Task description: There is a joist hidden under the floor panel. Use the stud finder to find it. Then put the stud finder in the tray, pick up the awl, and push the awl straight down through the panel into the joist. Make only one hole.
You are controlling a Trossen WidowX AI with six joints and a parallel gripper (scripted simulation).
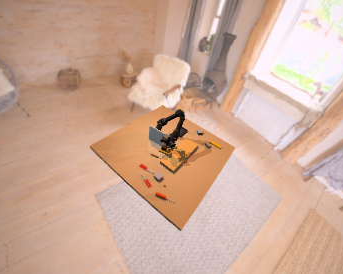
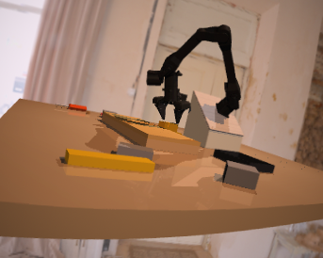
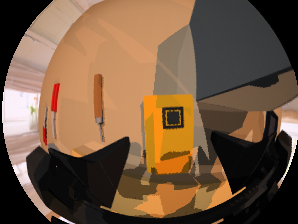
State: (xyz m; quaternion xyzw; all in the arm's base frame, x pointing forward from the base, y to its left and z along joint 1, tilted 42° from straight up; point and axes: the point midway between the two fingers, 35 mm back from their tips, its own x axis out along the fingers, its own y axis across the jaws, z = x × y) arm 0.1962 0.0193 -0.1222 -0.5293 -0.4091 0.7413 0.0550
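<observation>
The stud finder is 10 mm behind my gripper tip and 20 mm below it. The rest, counted from my gripper tip: yellow bar (350 mm ahead, 610 mm to the left, 50 mm below); awl (10 mm ahead, 120 mm to the right, 50 mm below); black tray (100 mm behind, 410 mm to the left, 50 mm below).
</observation>
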